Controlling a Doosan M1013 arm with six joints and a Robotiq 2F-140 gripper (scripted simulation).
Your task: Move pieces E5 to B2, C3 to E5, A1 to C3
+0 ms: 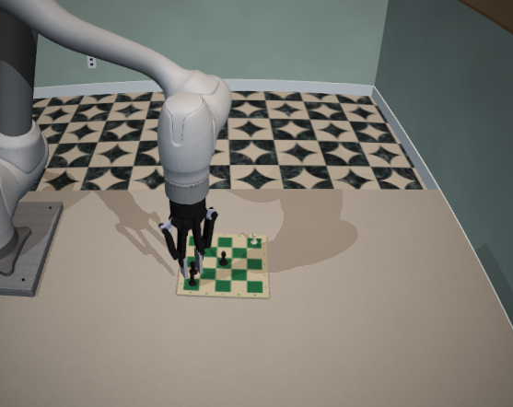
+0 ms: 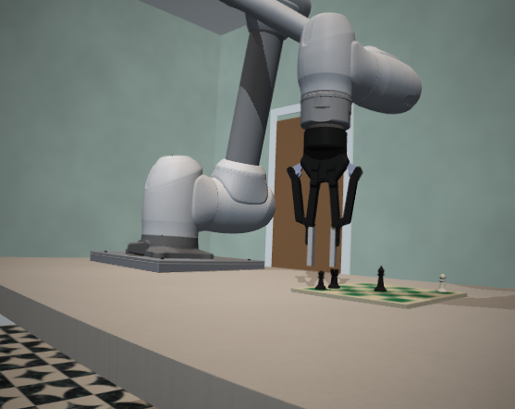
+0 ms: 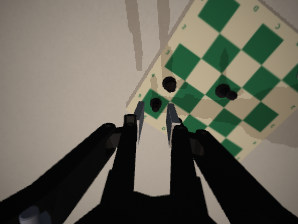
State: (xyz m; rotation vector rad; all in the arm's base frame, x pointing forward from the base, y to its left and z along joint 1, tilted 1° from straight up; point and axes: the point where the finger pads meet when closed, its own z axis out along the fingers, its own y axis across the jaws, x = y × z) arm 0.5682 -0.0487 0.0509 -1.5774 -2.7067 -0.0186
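Right now my hand is 6 cm above the black pawn. Also, from my hand: white pawn: 15 cm to the left, 15 cm ahead, 6 cm below; cream chessboard: 8 cm below, 7 cm to the left, 7 cm ahead.
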